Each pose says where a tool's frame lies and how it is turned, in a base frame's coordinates. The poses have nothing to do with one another.
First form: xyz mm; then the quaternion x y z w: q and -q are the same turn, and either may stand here.
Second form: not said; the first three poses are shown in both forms.
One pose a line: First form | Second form
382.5, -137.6, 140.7, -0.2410, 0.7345, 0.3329, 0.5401 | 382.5, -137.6, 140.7, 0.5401, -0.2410, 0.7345, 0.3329
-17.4, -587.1, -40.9, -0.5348, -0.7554, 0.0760, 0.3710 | -17.4, -587.1, -40.9, 0.3710, -0.5348, -0.7554, 0.0760
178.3, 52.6, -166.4, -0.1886, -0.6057, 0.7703, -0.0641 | 178.3, 52.6, -166.4, 0.0641, 0.1886, 0.6057, -0.7703
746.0, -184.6, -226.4, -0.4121, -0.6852, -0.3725, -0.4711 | 746.0, -184.6, -226.4, 0.4711, 0.4121, 0.6852, 0.3725
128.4, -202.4, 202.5, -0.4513, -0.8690, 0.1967, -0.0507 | 128.4, -202.4, 202.5, 0.0507, 0.4513, 0.8690, -0.1967
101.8, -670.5, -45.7, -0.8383, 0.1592, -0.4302, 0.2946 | 101.8, -670.5, -45.7, 0.2946, -0.8383, 0.1592, -0.4302
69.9, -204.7, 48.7, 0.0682, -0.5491, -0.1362, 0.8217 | 69.9, -204.7, 48.7, 0.8217, 0.0682, -0.5491, -0.1362
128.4, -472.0, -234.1, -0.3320, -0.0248, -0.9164, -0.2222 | 128.4, -472.0, -234.1, 0.2222, 0.3320, 0.0248, 0.9164
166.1, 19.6, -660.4, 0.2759, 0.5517, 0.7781, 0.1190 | 166.1, 19.6, -660.4, 0.1190, 0.2759, 0.5517, 0.7781
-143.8, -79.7, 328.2, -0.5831, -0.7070, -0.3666, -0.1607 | -143.8, -79.7, 328.2, 0.1607, 0.5831, 0.7070, 0.3666
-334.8, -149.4, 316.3, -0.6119, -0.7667, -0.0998, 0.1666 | -334.8, -149.4, 316.3, 0.1666, -0.6119, -0.7667, -0.0998
